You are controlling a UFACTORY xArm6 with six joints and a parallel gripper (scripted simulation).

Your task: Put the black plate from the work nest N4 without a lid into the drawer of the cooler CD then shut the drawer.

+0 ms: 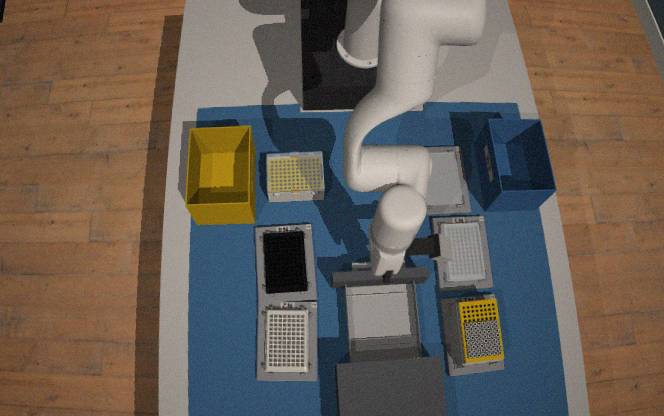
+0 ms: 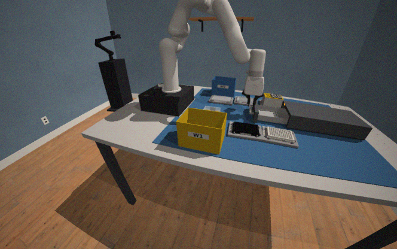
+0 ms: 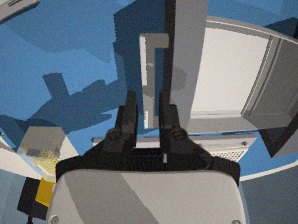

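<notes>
My gripper is now 50 mm past the black plate, 190 mm to the left of it and 60 mm above it. From my hand the other things lie so: blue bin: 160 mm behind, 350 mm to the left, 40 mm below; yellow bin W1: 250 mm behind, 290 mm to the right, 40 mm below; cooler drawer: 140 mm ahead, 20 mm to the right, 60 mm below.
</notes>
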